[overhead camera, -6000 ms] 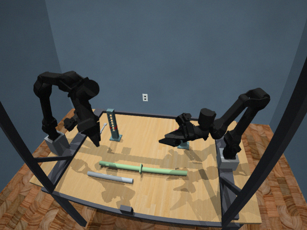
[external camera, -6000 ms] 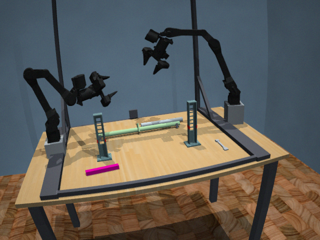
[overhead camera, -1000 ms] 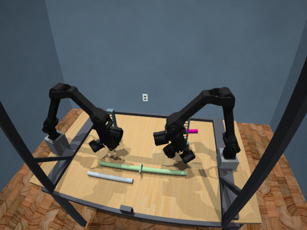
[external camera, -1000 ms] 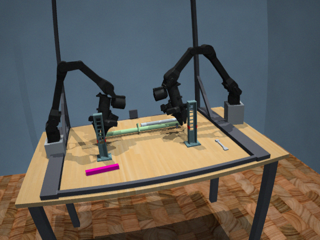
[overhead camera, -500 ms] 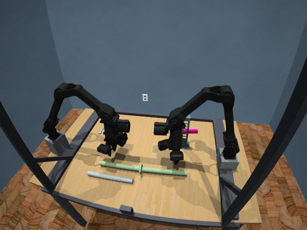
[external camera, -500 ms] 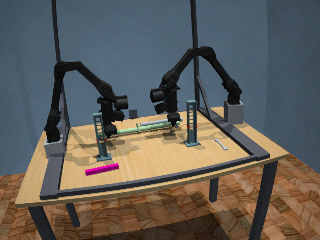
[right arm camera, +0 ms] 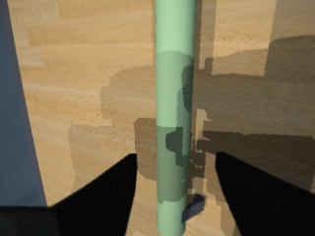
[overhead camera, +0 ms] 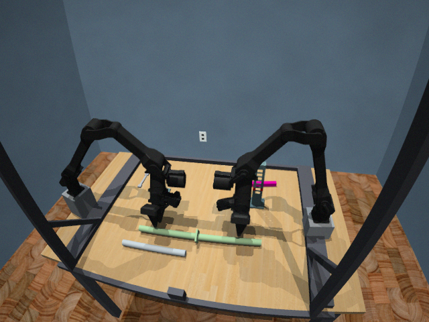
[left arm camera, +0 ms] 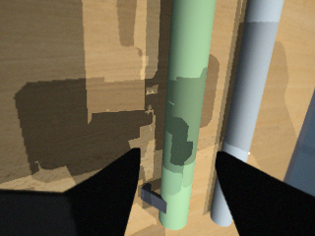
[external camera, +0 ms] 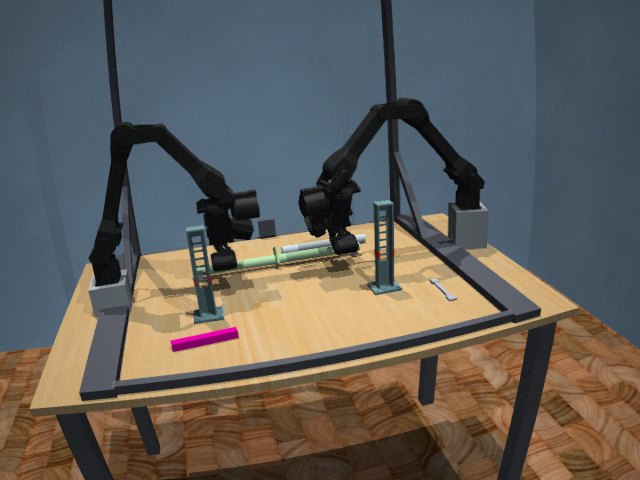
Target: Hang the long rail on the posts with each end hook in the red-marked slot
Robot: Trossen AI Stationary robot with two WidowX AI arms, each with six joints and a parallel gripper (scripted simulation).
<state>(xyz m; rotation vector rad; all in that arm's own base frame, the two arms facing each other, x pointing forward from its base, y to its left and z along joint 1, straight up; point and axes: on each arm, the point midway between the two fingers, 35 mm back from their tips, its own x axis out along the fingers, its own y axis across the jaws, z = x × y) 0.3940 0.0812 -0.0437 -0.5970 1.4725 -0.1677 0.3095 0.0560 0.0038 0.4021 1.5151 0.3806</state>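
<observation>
My left hand is 11 cm past the grey rod and 6 cm above it. Also, from my left hand: long green rail: 3 cm behind, 16 cm to the right, 5 cm below; small grey wrench: 28 cm ahead, 18 cm to the left, 7 cm below; magenta bar: 30 cm ahead, 40 cm to the right, 6 cm below.
</observation>
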